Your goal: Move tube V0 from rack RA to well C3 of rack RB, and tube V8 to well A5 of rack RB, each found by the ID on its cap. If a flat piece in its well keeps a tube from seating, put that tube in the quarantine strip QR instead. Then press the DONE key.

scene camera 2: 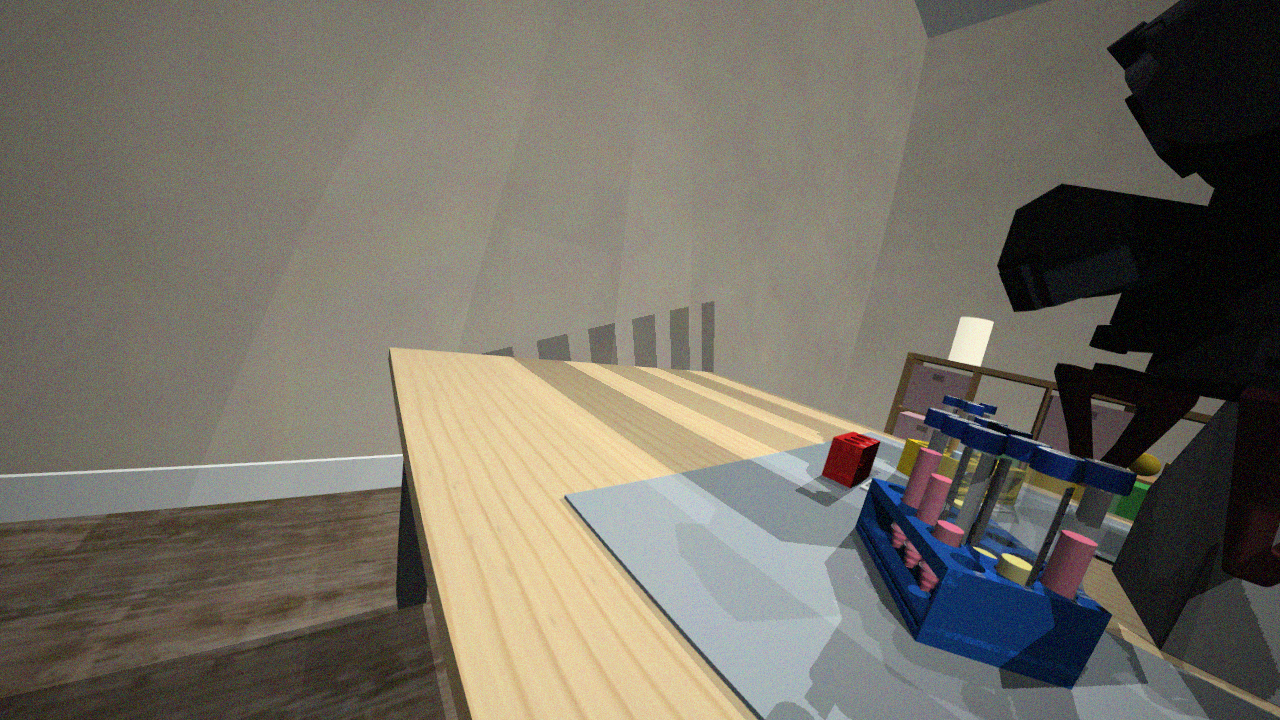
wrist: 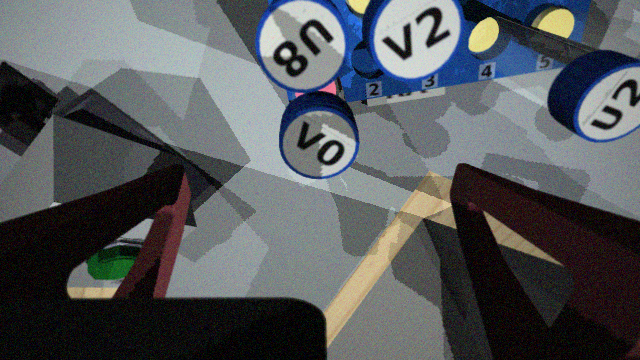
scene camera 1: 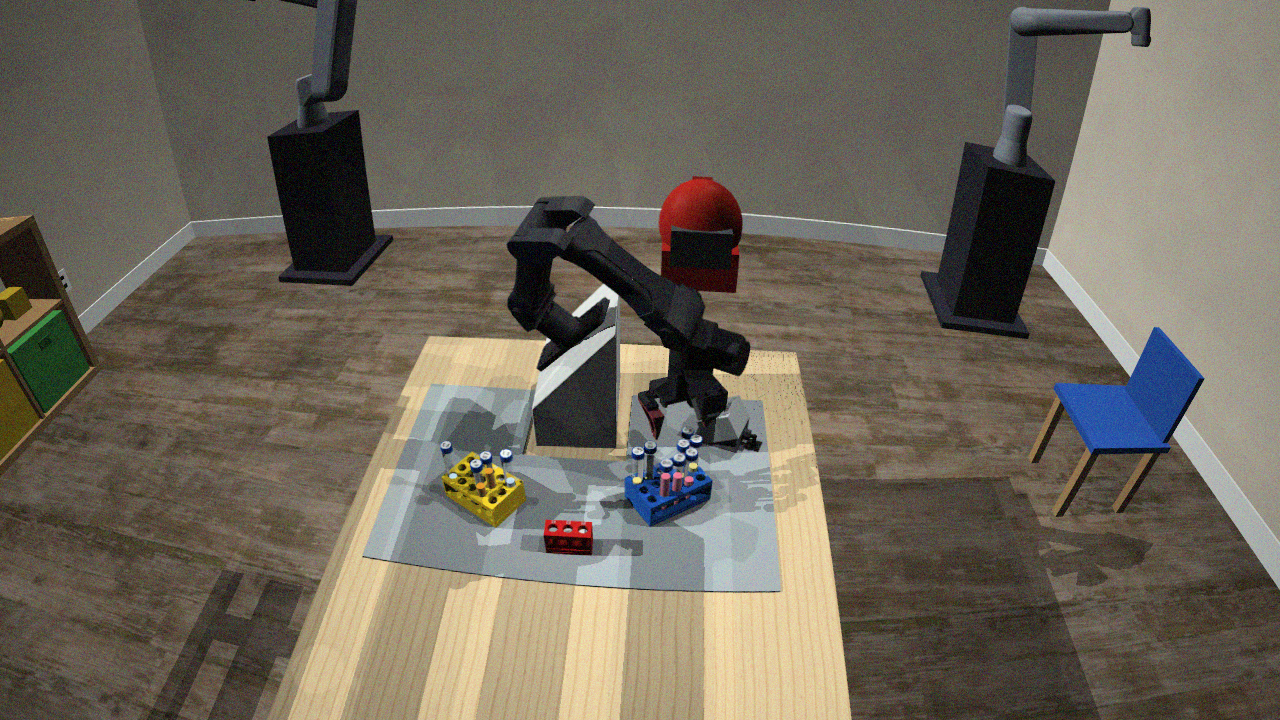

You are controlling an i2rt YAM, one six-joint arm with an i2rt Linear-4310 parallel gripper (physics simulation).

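Pixels of known places: gripper, fingertip midpoint: (scene camera 2: 1147, 522) (wrist: 320, 179) (scene camera 1: 680, 431); arm's base, link origin: (scene camera 1: 573, 336).
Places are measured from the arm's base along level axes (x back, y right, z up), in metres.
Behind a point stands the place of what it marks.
Blue rack RA (scene camera 1: 657, 513) {x -0.285, y -0.201, z -0.155 m} (scene camera 2: 1002, 626) {x -0.197, y -0.266, z -0.143 m} (wrist: 517, 70) holds several blue-capped tubes. The cap of tube V0 (wrist: 319, 145) {x -0.184, y -0.238, z -0.043 m} stands at the rack's near corner in the wrist view, by the cap marked U8 (wrist: 302, 45) {x -0.203, y -0.254, z -0.043 m}. No V8 cap is readable. My gripper (scene camera 1: 682, 429) {x -0.162, y -0.224, z -0.068 m} (wrist: 320, 179) {x -0.162, y -0.224, z -0.068 m} is open and empty, above and behind RA; V0's cap lies ahead, between the finger lines in the wrist view. The yellow rack (scene camera 1: 465, 505) {x -0.330, y 0.140, z -0.157 m} (scene camera 2: 910, 456) {x -0.347, y 0.067, z -0.141 m}, its label unreadable, holds several tubes. The red strip (scene camera 1: 568, 544) {x -0.381, y -0.063, z -0.155 m} (scene camera 2: 848, 461) {x -0.364, y -0.101, z -0.139 m} lies between the racks. A green key (wrist: 112, 262) {x -0.052, y -0.279, z -0.096 m} shows behind the left finger.
Caps V2 (wrist: 414, 37) {x -0.217, y -0.233, z -0.043 m} and U2 (wrist: 612, 107) {x -0.229, y -0.180, z -0.043 m} stand near V0. The arm's pale-topped base block (scene camera 1: 577, 407) {x -0.124, y -0.031, z -0.070 m} stands between and behind the racks. A small dark object (scene camera 1: 750, 438) {x -0.051, y -0.359, z -0.169 m} lies right of the gripper. A grey mat (scene camera 1: 501, 559) {x -0.428, y 0.045, z -0.168 m} lies under the racks.
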